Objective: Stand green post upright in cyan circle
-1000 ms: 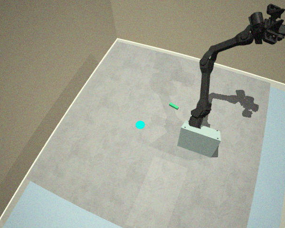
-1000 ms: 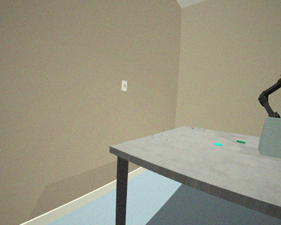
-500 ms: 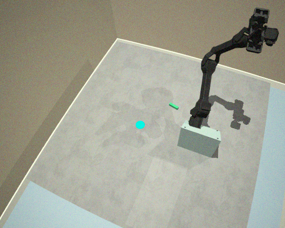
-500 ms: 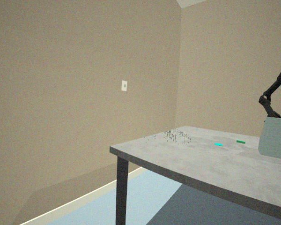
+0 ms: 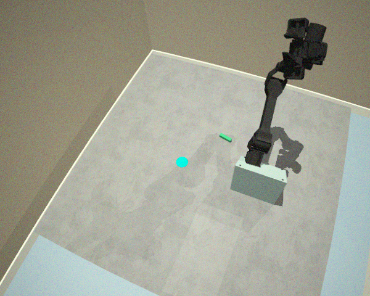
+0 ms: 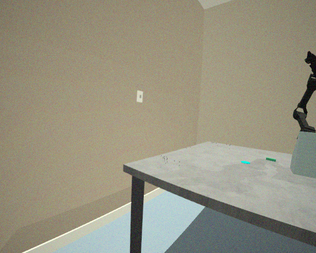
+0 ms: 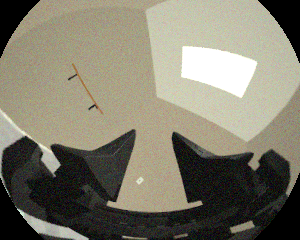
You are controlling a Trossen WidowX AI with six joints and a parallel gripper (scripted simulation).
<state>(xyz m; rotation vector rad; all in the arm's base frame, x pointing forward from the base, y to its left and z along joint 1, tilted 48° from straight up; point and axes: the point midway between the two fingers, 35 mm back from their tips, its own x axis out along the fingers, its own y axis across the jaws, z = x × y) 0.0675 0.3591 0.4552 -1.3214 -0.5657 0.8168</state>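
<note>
Right now the green post is 150 mm ahead of my gripper tip, 130 mm to the right of it and 740 mm below it. The rest, counted from my gripper tip: cyan circle (340 mm ahead, 60 mm to the left, 750 mm below).
</note>
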